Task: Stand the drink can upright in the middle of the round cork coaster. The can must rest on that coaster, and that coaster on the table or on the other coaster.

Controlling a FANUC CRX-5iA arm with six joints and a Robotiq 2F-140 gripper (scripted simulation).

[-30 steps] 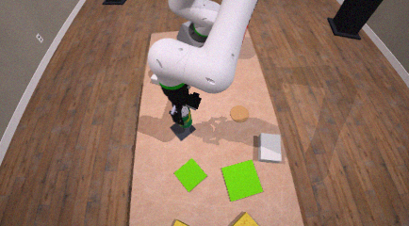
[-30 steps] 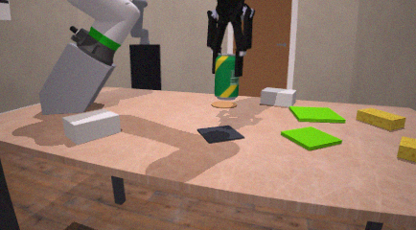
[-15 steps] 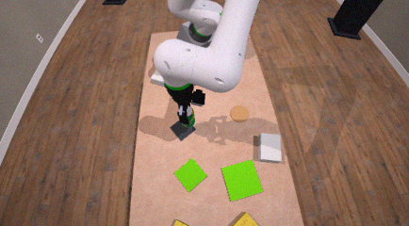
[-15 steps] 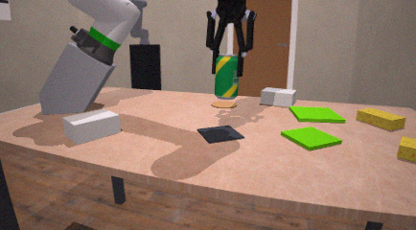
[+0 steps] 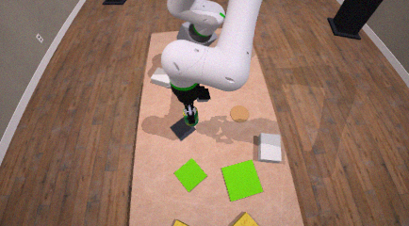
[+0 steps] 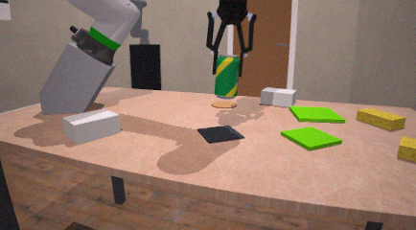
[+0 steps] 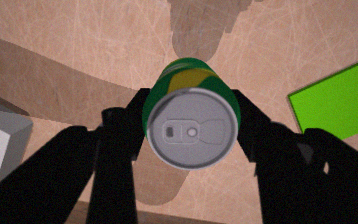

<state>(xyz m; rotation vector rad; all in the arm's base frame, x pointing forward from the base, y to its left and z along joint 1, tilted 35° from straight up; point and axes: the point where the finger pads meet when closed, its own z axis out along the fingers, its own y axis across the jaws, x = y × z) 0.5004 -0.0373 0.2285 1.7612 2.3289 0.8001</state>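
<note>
Right now the round cork coaster is 24 cm to the left of my hand, 18 cm below it and 13 cm behind it. Round my hand: dark square coaster: 19 cm below, 6 cm to the right, 1 cm ahead; yellow drink can: 3 cm below.
</note>
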